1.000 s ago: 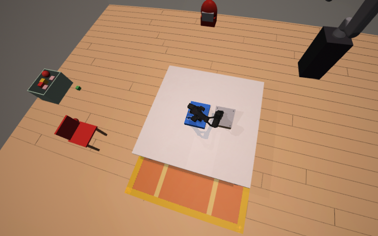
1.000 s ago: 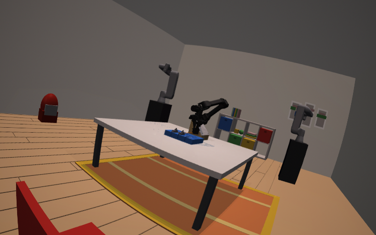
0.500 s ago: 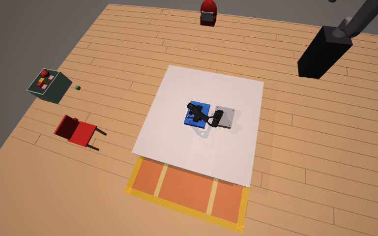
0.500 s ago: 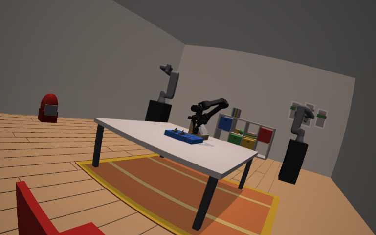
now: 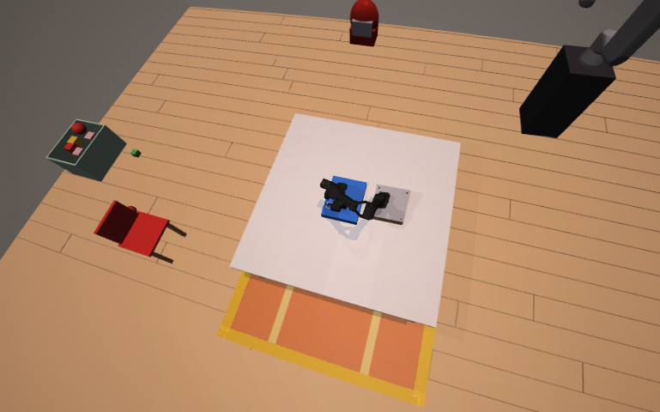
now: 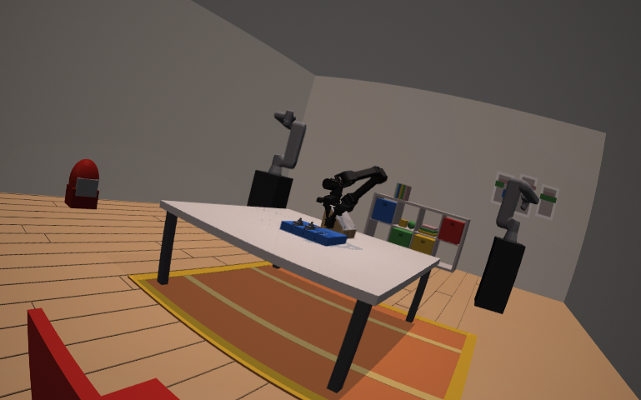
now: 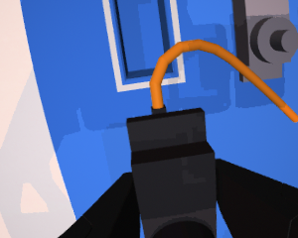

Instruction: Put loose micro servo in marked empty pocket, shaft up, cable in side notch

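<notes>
Now: the blue deck 6 cm behind my gripper tip, 7 cm to the right of it and 10 cm below it.
</notes>
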